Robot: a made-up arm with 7 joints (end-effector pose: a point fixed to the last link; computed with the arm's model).
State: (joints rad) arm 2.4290 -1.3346 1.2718 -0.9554 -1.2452 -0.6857 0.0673
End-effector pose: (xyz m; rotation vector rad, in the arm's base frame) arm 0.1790 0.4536 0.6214 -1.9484 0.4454 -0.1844
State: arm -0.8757 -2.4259 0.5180 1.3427 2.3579 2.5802 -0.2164
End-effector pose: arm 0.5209 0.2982 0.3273 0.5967 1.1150 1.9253
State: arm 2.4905 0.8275 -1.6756 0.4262 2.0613 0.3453 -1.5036
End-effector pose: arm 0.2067 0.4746 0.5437 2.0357 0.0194 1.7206
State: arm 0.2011 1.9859 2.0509 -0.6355 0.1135 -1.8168 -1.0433
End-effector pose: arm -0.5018 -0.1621 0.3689 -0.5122 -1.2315 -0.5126
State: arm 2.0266 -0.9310 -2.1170 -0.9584 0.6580 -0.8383 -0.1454
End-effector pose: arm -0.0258 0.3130 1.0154 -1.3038 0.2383 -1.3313
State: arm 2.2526 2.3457 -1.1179 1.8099 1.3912 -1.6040 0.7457
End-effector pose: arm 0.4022 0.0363 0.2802 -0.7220 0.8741 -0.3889
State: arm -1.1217 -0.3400 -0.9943 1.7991 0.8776 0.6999 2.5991
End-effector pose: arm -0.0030 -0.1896 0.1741 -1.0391 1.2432 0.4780
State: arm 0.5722 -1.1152 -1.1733 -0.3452 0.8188 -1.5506 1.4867
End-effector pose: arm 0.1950 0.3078 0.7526 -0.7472 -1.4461 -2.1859
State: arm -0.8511 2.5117 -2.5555 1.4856 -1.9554 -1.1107 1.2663
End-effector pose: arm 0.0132 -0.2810 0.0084 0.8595 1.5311 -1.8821
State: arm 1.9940 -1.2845 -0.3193 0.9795 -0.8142 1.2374 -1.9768
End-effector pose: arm 0.0042 0.2477 -0.0820 1.7567 -0.2683 -1.1233
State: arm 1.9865 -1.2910 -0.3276 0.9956 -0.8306 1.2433 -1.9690
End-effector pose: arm 0.0000 0.2331 -0.0872 1.7325 -0.2897 -1.1296
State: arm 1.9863 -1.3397 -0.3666 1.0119 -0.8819 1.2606 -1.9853
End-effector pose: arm -0.0247 0.1797 -0.1026 1.6053 -0.2903 -1.1000
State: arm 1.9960 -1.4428 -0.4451 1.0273 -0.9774 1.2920 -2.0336
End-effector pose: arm -0.0715 0.0734 -0.1120 1.3441 -0.2645 -1.0321
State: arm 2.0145 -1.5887 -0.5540 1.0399 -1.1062 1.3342 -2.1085
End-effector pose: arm -0.1251 -0.0690 -0.0825 0.9765 -0.2215 -0.9479
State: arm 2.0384 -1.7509 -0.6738 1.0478 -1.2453 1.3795 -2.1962
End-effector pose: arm -0.1688 -0.2022 -0.0010 0.5689 -0.1740 -0.8760
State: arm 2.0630 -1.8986 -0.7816 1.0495 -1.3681 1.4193 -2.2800
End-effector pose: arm -0.1956 -0.2875 0.1028 0.2016 -0.1309 -0.8310
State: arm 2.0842 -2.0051 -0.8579 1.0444 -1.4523 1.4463 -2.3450
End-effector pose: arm -0.2070 -0.3245 0.1847 -0.0584 -0.0976 -0.8081
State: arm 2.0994 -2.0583 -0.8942 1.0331 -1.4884 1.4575 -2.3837
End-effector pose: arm -0.2068 -0.3353 0.2226 -0.1838 -0.0771 -0.7931
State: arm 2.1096 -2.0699 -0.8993 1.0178 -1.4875 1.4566 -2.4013
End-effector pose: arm -0.1997 -0.3367 0.2250 -0.2062 -0.0668 -0.7776
